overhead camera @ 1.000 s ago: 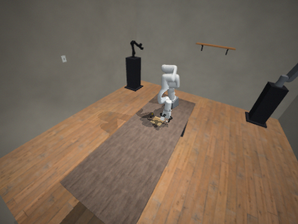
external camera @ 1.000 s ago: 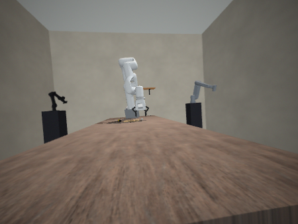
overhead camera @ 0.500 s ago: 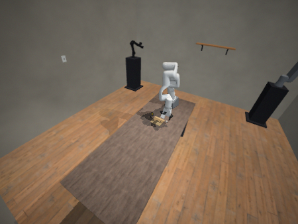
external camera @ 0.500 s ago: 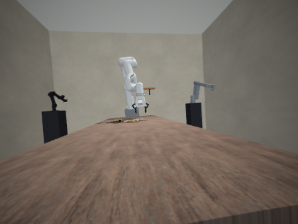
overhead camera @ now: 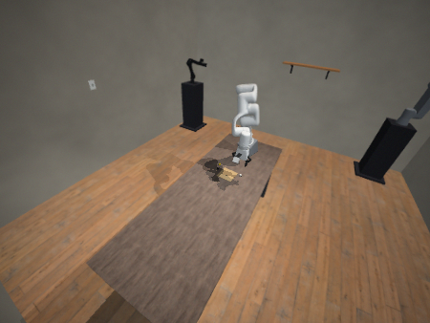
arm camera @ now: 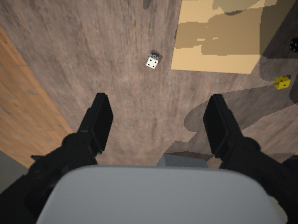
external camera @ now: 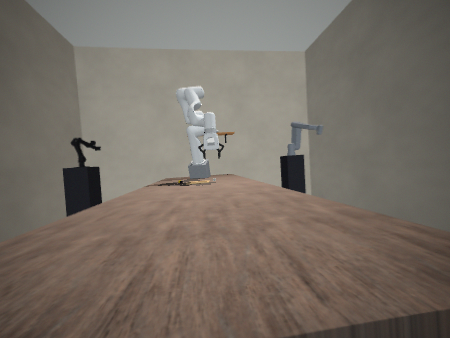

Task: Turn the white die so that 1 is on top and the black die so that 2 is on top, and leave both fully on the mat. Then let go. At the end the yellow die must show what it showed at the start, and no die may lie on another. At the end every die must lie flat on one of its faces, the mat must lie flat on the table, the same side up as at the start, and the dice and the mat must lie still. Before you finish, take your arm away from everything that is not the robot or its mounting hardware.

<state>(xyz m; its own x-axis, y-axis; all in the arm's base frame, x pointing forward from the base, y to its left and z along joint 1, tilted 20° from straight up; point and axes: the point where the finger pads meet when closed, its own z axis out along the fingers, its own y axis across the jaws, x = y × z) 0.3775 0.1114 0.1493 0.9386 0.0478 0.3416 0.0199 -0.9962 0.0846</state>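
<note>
Now: the white die 15 cm below my hand, 3 cm behind it and 1 cm to the left of it. From my hand the other things lie so: tan mat (15 cm below, 10 cm to the right, 2 cm ahead); small yellow die (22 cm to the right, 15 cm below, 7 cm behind); black die (21 cm to the right, 15 cm below).
</note>
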